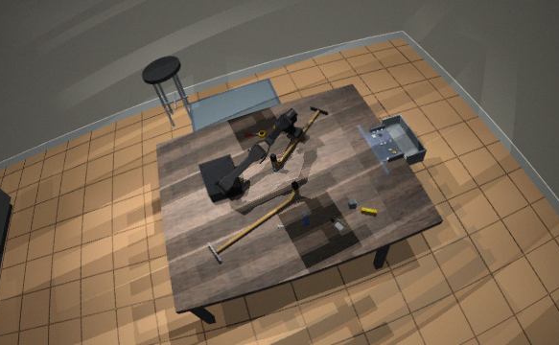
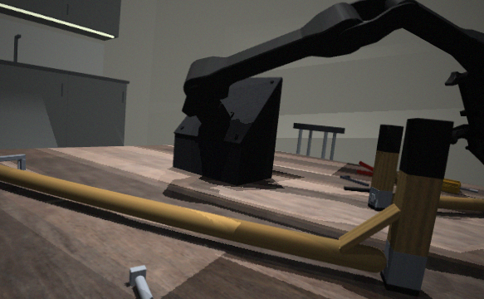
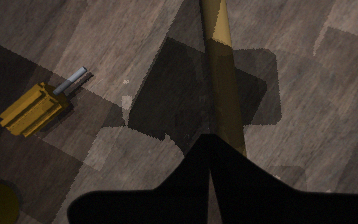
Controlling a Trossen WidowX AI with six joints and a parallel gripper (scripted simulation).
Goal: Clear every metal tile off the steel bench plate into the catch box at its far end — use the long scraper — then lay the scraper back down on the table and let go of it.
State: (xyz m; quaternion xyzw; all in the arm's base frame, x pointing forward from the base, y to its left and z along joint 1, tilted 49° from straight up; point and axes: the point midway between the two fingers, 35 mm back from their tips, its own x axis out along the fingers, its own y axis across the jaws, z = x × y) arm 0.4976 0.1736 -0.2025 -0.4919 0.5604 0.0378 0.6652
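Right now my gripper tip is 140 mm to the right of the yellow screwdriver, 70 mm past it and 50 mm above it. The rest, counted from my gripper tip: yellow tape ring 190 mm behind, 130 mm to the left, 60 mm below; then red-handled tool 260 mm behind, 150 mm to the left, 60 mm below; then blue piece 590 mm to the right, 110 mm behind, 60 mm below.
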